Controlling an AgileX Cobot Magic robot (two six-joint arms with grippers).
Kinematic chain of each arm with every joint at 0, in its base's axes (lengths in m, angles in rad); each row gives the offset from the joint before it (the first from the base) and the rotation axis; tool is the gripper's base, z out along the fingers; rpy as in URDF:
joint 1: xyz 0 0 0.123 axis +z
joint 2: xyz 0 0 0 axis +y
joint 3: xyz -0.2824 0 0.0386 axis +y
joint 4: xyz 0.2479 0 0.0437 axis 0.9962 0 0.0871
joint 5: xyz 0 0 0 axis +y
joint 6: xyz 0.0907 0 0.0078 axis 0.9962 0 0.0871
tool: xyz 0 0 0 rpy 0 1.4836 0
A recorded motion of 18 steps. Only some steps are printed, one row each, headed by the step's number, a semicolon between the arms.
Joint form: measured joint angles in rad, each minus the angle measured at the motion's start. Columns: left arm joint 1, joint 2, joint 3, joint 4, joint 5, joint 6; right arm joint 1, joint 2, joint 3, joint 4, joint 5, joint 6.
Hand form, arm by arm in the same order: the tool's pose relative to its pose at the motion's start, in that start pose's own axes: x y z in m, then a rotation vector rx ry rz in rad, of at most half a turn. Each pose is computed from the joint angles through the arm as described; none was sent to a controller.
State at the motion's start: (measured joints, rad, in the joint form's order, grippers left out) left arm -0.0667 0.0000 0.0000 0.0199 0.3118 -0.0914; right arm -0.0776 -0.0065 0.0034 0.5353 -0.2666 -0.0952
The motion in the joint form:
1: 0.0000 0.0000 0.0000 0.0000 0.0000 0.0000; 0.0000 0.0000 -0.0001 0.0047 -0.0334 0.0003
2: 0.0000 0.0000 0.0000 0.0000 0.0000 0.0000; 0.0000 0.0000 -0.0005 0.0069 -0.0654 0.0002
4: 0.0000 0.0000 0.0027 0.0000 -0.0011 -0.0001; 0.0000 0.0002 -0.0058 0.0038 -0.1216 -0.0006
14: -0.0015 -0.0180 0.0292 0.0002 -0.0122 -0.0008; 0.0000 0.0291 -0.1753 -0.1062 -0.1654 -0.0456
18: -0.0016 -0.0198 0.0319 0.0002 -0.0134 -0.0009; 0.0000 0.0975 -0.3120 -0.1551 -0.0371 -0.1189
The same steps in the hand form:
1: 0.0000 0.0000 0.0000 0.0000 0.0000 0.0000; -0.0030 -0.0004 0.0000 0.0044 -0.0332 0.0048
2: 0.0000 0.0000 0.0000 0.0000 0.0000 0.0000; -0.0061 -0.0007 -0.0002 0.0080 -0.0654 0.0069
4: 0.0008 0.0001 0.0003 -0.0001 0.0016 -0.0001; -0.0127 -0.0004 -0.0005 0.0106 -0.1260 0.0039
14: 0.0076 0.0004 0.0016 0.0017 -0.0009 -0.0002; -0.0667 0.0264 0.0019 -0.0649 -0.3046 -0.1219
18: 0.0083 0.0005 0.0017 0.0018 -0.0012 -0.0003; -0.0915 0.0455 0.0119 -0.0978 -0.2480 -0.2398

